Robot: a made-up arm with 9 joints. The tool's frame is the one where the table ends. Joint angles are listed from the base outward.
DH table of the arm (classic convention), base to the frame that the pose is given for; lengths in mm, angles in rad. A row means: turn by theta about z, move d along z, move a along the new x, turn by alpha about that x. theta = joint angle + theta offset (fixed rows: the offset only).
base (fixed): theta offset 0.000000  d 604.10  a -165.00  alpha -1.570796
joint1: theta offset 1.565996  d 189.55  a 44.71  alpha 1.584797
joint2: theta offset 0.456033  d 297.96  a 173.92  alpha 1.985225
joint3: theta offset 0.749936  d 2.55  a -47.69  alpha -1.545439
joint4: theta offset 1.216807  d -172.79  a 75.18  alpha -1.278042
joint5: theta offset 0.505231  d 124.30  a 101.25  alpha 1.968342
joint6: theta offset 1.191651  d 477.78  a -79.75  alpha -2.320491
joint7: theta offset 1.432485  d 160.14  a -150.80  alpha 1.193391
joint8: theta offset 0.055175  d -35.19  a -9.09  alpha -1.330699
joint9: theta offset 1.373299  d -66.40  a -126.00  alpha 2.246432
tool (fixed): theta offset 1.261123  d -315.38  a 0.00  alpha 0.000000
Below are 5 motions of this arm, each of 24 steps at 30 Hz.
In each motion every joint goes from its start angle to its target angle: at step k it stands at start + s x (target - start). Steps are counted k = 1, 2, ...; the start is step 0. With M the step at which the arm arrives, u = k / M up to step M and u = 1 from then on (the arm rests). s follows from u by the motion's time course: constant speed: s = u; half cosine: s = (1 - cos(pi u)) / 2; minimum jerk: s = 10 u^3 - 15 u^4 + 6 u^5.
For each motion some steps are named. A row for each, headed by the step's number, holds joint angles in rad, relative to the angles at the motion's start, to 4 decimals.
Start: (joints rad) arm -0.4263 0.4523 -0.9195 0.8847 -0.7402 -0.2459 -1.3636 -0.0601 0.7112
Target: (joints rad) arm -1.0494 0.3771 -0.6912 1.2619 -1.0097 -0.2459 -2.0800 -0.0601 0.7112
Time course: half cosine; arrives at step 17
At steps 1, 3, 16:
1: -0.0053 -0.0006 0.0019 0.0032 -0.0023 0.0000 -0.0061 0.0000 0.0000
3: -0.0467 -0.0056 0.0171 0.0282 -0.0202 0.0000 -0.0537 0.0000 0.0000
16: -0.6178 -0.0746 0.2264 0.3740 -0.2672 0.0000 -0.7103 0.0000 0.0000

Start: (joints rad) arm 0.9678 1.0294 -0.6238 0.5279 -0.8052 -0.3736 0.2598 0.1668 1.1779
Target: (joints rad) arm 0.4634 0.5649 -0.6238 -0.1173 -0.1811 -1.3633 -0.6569 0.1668 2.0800
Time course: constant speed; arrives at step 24
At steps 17, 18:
17: -0.3573 -0.3290 0.0000 -0.4570 0.4421 -0.7010 -0.6493 0.0000 0.6390
18: -0.3783 -0.3484 0.0000 -0.4839 0.4681 -0.7423 -0.6875 0.0000 0.6766

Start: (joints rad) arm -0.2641 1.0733 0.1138 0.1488 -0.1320 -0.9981 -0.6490 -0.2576 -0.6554
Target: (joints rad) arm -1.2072 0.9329 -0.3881 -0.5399 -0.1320 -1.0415 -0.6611 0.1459 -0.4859
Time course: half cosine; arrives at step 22
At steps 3, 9, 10, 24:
3: -0.0426 -0.0063 -0.0227 -0.0311 0.0000 -0.0020 -0.0005 0.0182 0.0077
9: -0.3387 -0.0504 -0.1802 -0.2473 0.0000 -0.0156 -0.0043 0.1449 0.0609
10: -0.4044 -0.0602 -0.2152 -0.2953 0.0000 -0.0186 -0.0052 0.1730 0.0727
24: -0.9431 -0.1404 -0.5019 -0.6887 0.0000 -0.0434 -0.0121 0.4035 0.1695

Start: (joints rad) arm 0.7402 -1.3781 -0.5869 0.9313 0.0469 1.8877 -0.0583 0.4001 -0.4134
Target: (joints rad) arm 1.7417 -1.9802 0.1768 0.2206 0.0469 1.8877 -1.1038 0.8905 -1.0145
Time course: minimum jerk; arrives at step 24
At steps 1, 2, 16, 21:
1: 0.0007 -0.0004 0.0005 -0.0005 0.0000 0.0000 -0.0007 0.0003 -0.0004
2: 0.0051 -0.0031 0.0039 -0.0036 0.0000 0.0000 -0.0053 0.0025 -0.0031
16: 0.7913 -0.4757 0.6034 -0.5615 0.0000 0.0000 -0.8261 0.3875 -0.4749
21: 0.9854 -0.5924 0.7514 -0.6993 0.0000 0.0000 -1.0287 0.4825 -0.5915

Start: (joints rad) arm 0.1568 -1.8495 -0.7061 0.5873 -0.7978 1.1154 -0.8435 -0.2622 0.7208
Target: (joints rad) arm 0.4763 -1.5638 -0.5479 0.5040 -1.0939 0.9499 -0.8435 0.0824 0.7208
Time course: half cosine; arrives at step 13
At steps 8, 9, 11, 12, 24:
8: 0.2164 0.1935 0.1071 -0.0564 -0.2005 -0.1121 0.0000 0.2334 0.0000
9: 0.2505 0.2240 0.1240 -0.0653 -0.2322 -0.1298 0.0000 0.2702 0.0000
11: 0.3012 0.2693 0.1491 -0.0785 -0.2791 -0.1560 0.0000 0.3249 0.0000
12: 0.3149 0.2815 0.1559 -0.0821 -0.2918 -0.1631 0.0000 0.3396 0.0000
24: 0.3195 0.2857 0.1582 -0.0833 -0.2961 -0.1655 0.0000 0.3446 0.0000

